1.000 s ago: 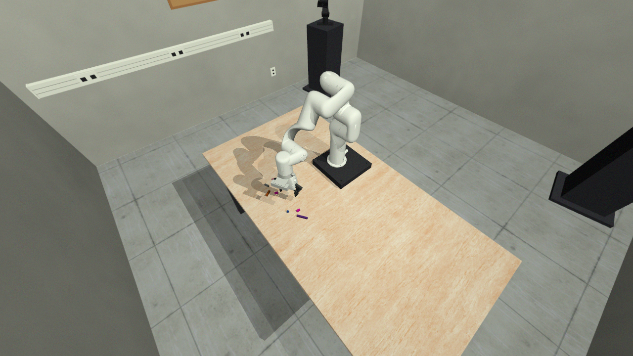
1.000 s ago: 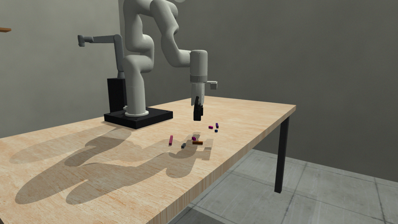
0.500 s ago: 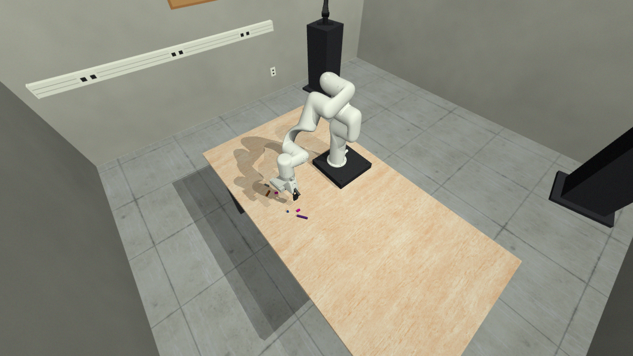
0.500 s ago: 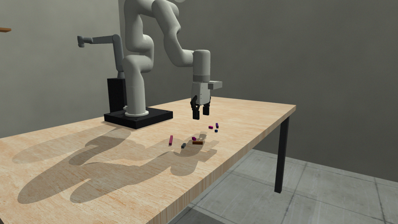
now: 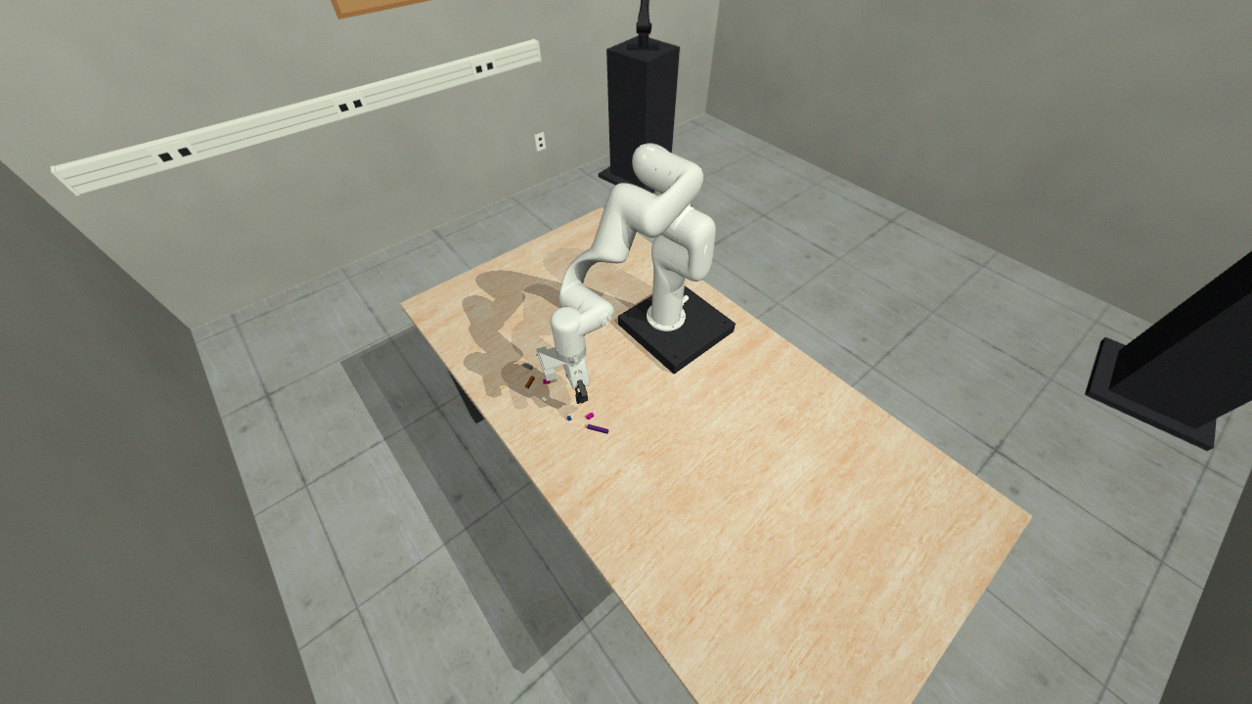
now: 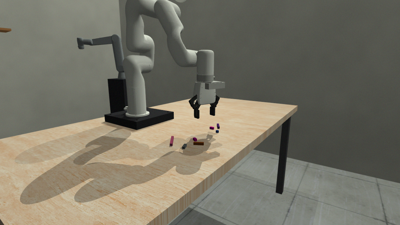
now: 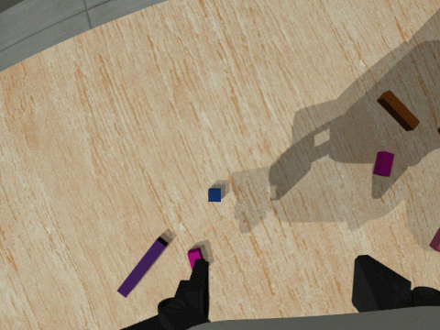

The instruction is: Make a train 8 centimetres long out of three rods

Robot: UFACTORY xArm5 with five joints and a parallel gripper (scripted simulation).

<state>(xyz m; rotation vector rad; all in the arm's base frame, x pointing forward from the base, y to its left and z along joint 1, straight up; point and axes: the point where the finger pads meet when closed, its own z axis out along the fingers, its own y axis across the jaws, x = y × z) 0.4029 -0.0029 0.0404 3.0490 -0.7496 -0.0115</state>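
Right now my hand is 3 cm short of the purple rod, 10 cm to the right of it and 8 cm above it. From my hand the other things lie so: orange rod 5 cm ahead, 16 cm to the right, 8 cm below; then pink rod 7 cm behind, 18 cm to the right, 8 cm below; then blue rod 6 cm ahead, 2 cm to the left, 8 cm below.
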